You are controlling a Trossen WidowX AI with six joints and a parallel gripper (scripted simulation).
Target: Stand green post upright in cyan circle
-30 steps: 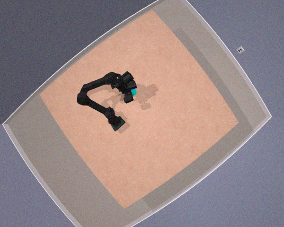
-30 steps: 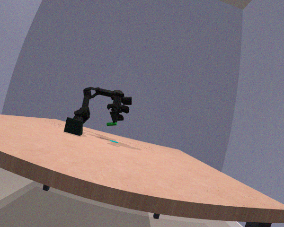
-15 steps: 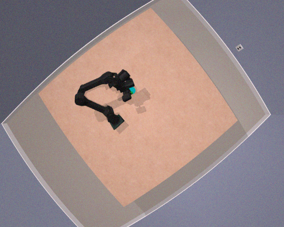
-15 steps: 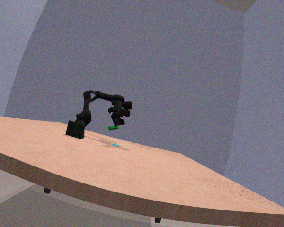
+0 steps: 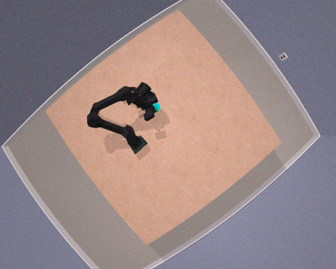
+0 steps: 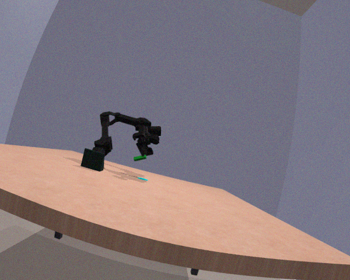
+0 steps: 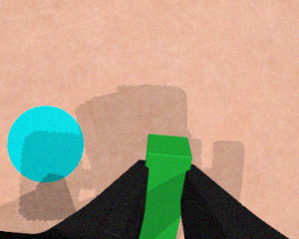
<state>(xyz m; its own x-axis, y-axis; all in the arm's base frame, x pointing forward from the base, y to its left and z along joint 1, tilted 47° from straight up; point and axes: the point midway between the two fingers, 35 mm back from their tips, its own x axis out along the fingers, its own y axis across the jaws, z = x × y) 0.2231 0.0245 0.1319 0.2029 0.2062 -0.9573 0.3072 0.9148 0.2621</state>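
The green post lies 20 mm behind my gripper tip and 10 mm below it. Also, from my gripper tip: cyan circle (20 mm ahead, 30 mm to the left, 120 mm below).
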